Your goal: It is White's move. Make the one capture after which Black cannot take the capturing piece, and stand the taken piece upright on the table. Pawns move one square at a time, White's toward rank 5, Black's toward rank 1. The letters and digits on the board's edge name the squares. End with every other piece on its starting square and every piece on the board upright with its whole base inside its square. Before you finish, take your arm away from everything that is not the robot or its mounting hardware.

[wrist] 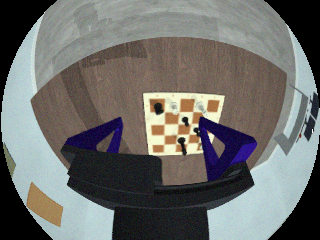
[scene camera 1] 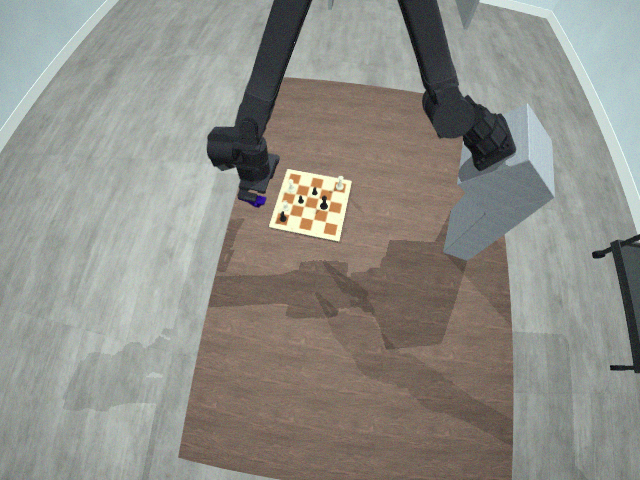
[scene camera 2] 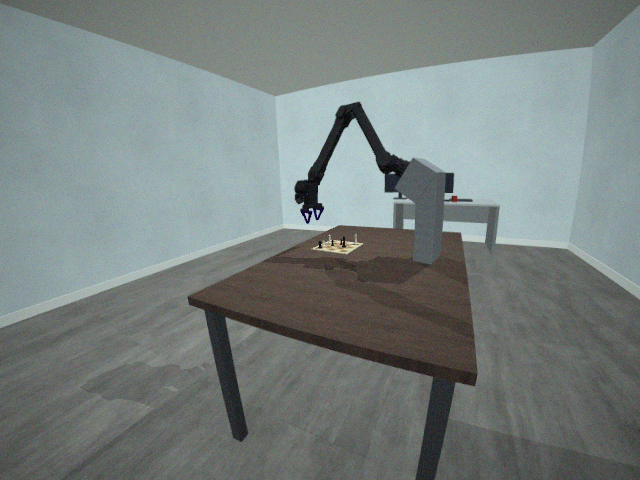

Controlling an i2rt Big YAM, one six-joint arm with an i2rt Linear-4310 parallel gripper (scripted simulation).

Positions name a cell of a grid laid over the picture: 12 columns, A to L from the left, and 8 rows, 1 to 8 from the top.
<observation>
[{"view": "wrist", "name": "gripper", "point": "G5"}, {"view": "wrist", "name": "chessboard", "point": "G5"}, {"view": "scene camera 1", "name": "gripper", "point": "E4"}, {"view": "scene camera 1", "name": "chessboard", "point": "F4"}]
</observation>
